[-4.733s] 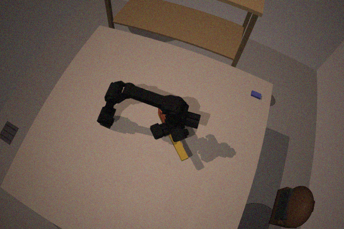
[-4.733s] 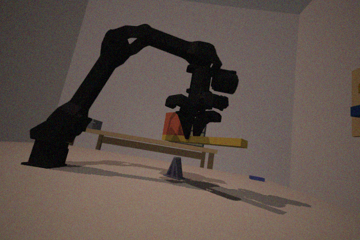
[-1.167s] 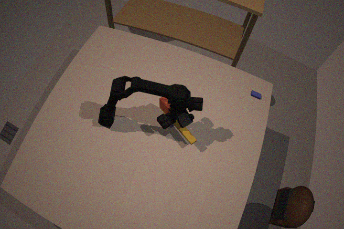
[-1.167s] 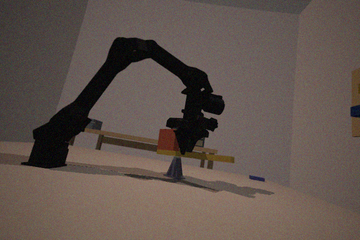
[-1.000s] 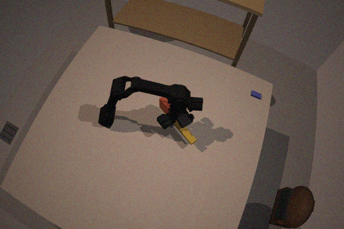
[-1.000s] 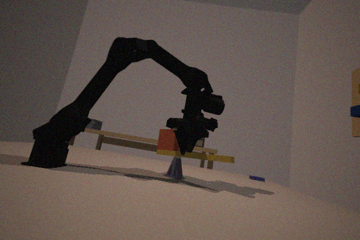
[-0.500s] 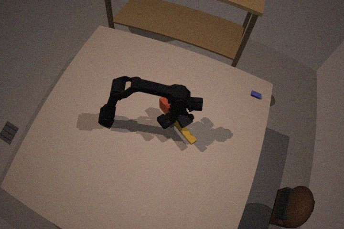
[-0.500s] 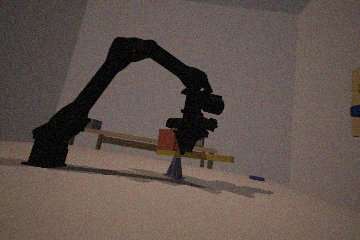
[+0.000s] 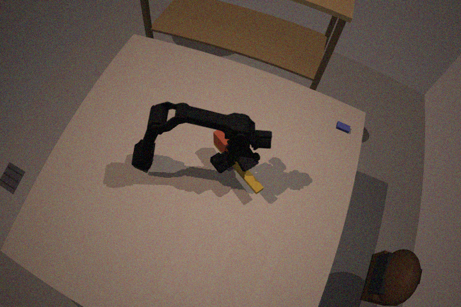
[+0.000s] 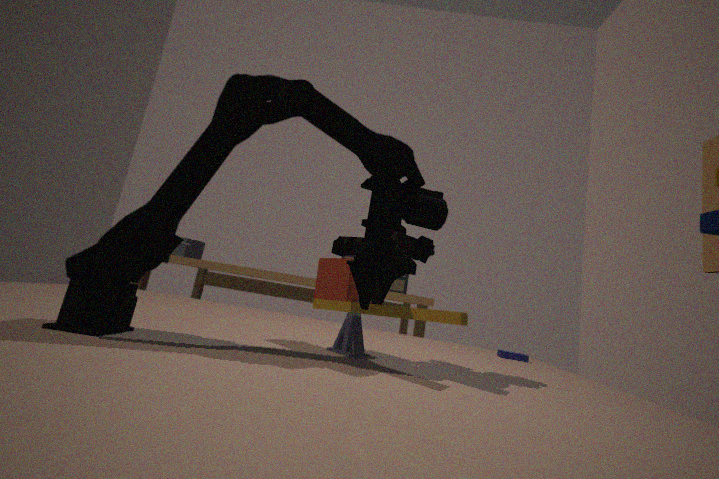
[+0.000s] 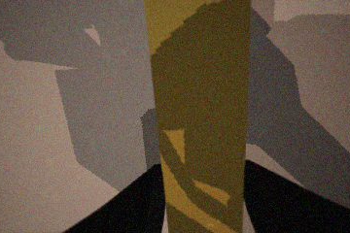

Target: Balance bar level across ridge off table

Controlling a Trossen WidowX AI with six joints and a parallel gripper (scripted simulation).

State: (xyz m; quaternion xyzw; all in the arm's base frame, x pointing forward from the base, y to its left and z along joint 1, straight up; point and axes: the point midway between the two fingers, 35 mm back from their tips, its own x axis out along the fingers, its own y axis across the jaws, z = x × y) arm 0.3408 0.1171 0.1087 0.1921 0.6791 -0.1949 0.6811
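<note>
Right now my gripper tip is 3 cm past the small grey ridge, 2 cm to the right of it and 4 cm above it. Also, from my gripper tip: small blue block: 40 cm ahead, 38 cm to the left, 7 cm below.
</note>
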